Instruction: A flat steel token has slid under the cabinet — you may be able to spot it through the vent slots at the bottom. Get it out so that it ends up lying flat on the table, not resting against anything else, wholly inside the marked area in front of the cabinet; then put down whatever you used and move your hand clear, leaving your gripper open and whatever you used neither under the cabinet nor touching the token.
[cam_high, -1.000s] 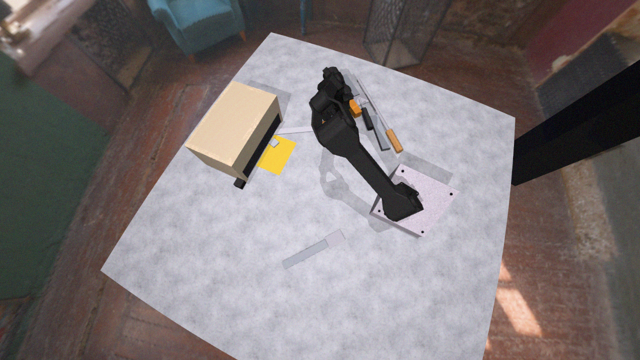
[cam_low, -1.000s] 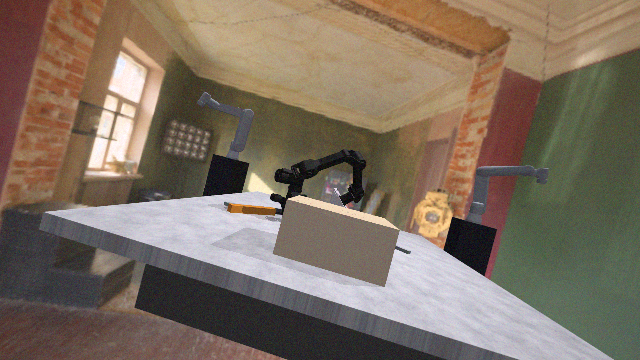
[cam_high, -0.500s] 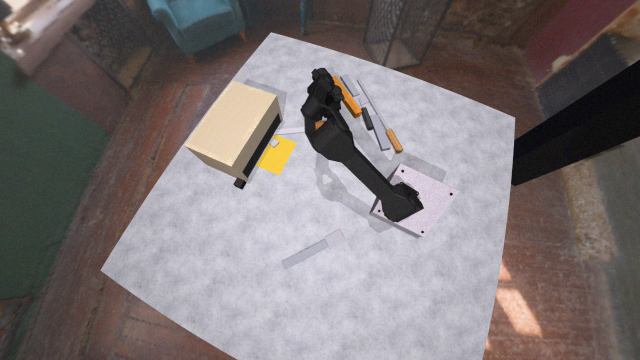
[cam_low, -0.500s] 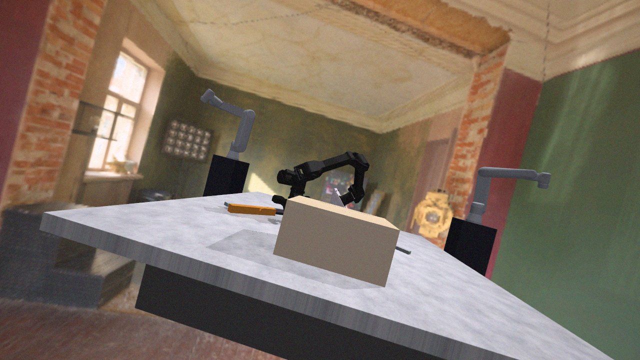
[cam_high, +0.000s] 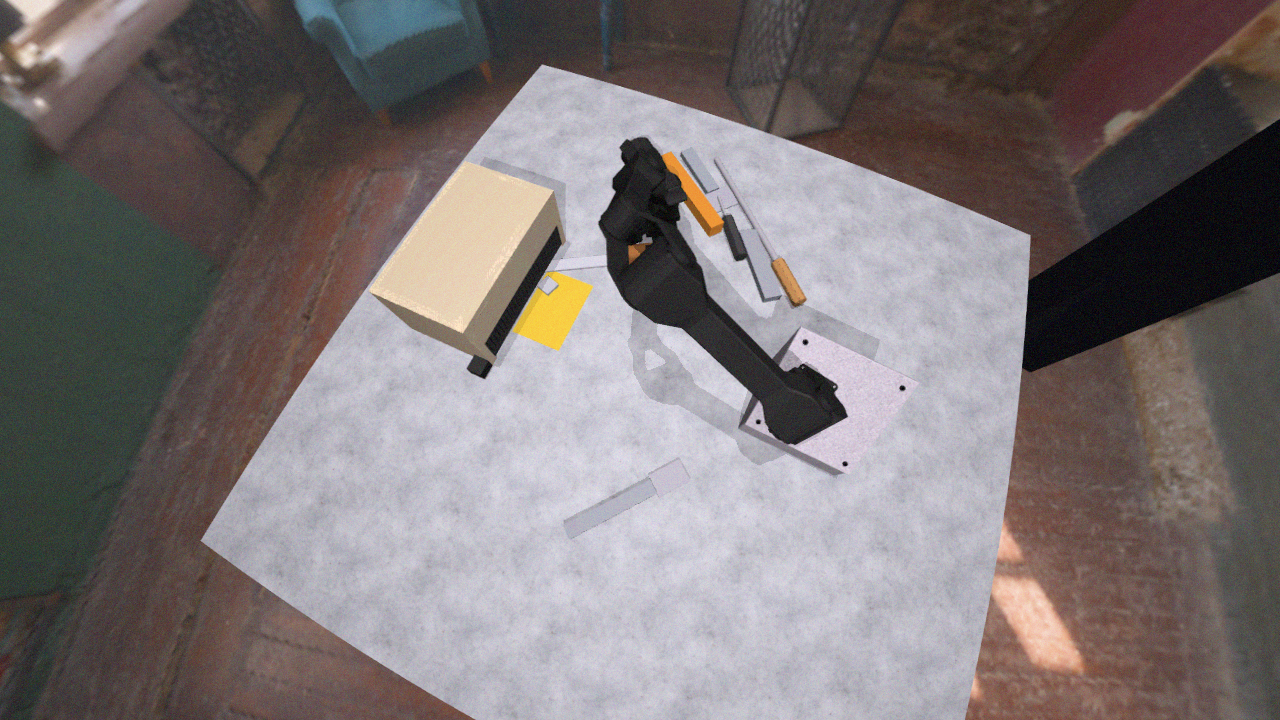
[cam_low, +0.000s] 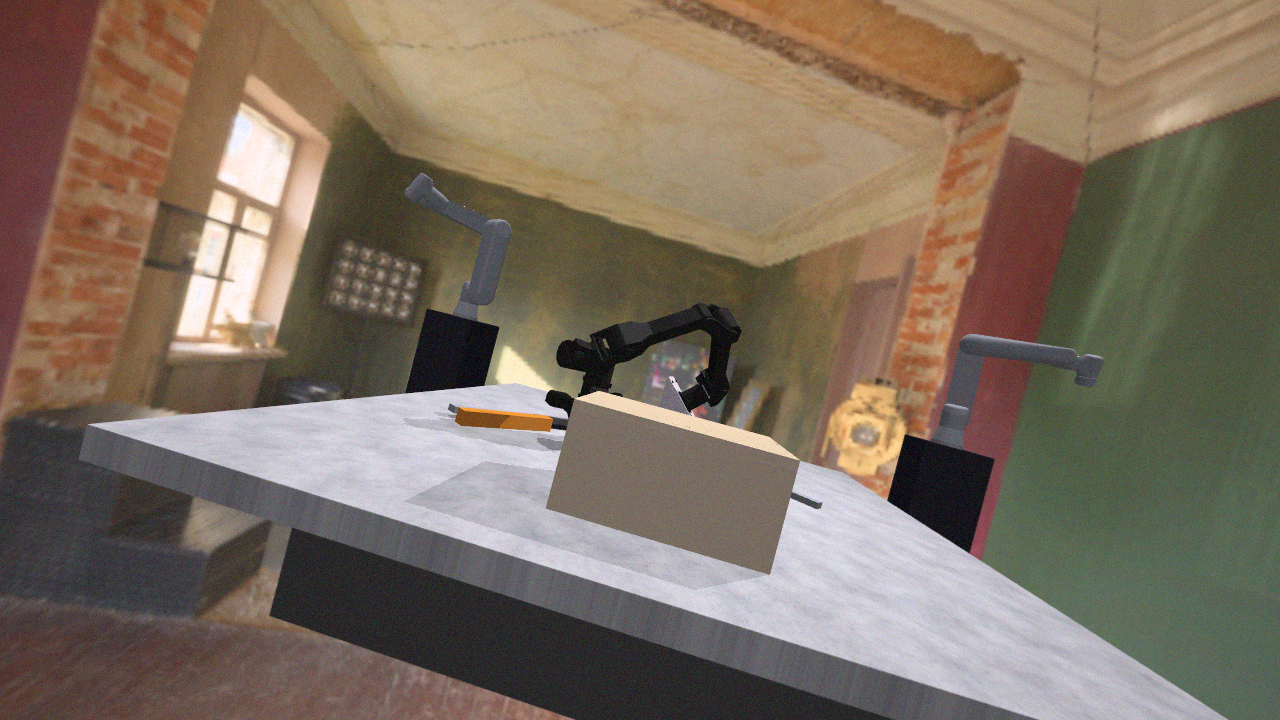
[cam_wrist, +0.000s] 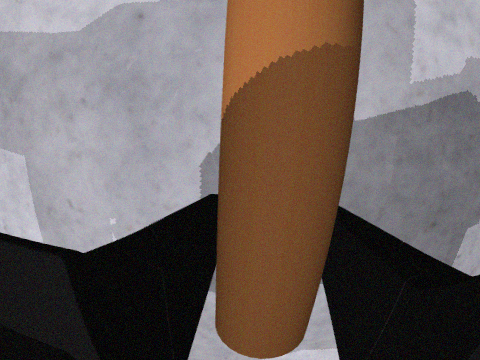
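Now: the black-handled tool 15 cm to the right of my gripper tip and 9 cm behind it. Also, from my gripper tip: flat grey token 17 cm to the left, 15 cm ahead; then grey bar 19 cm behind, 9 cm to the right; then orange bar 17 cm to the right, 2 cm ahead, 1 cm above.
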